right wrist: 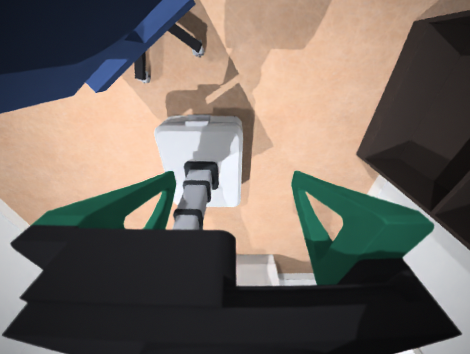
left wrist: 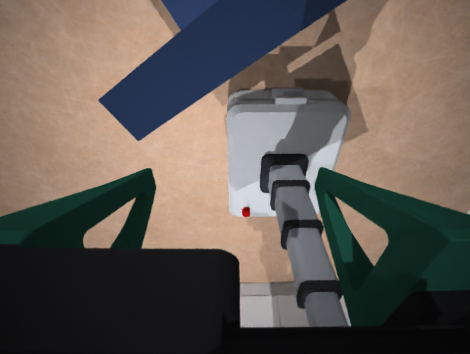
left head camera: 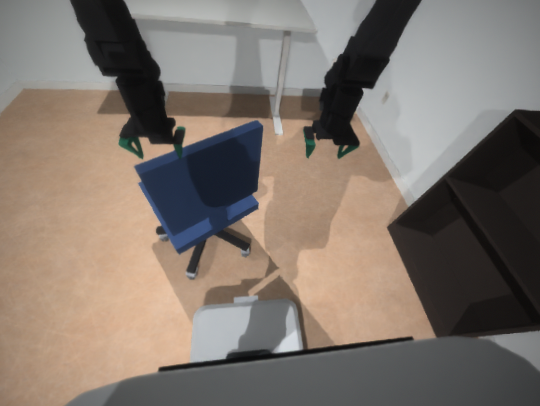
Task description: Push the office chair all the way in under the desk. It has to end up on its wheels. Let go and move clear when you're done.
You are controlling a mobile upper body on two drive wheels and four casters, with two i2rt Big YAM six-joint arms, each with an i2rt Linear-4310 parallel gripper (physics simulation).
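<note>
A blue office chair (left head camera: 215, 175) (left wrist: 200, 65) (right wrist: 45, 55) stands on its wheels in front of the desk, its backrest turned at an angle. The white desk (left head camera: 210, 11) stands at the back against the wall, with floor between it and the chair. My left gripper (left head camera: 159, 152) (left wrist: 235, 177) is open, near the top left of the backrest in the head view; nothing is between its fingers. Whether it touches the backrest I cannot tell. My right gripper (left head camera: 325, 152) (right wrist: 233, 177) is open and empty, to the right of the chair. Part of the wheelbase is hidden under the seat.
A dark shelf unit (left head camera: 420, 212) (right wrist: 385, 105) stands at the right by the wall. The robot's own grey base (left head camera: 220, 325) (left wrist: 255, 135) (right wrist: 225, 150) is at the near side, close to the chair. A white desk leg (left head camera: 282, 75) reaches the floor behind the chair.
</note>
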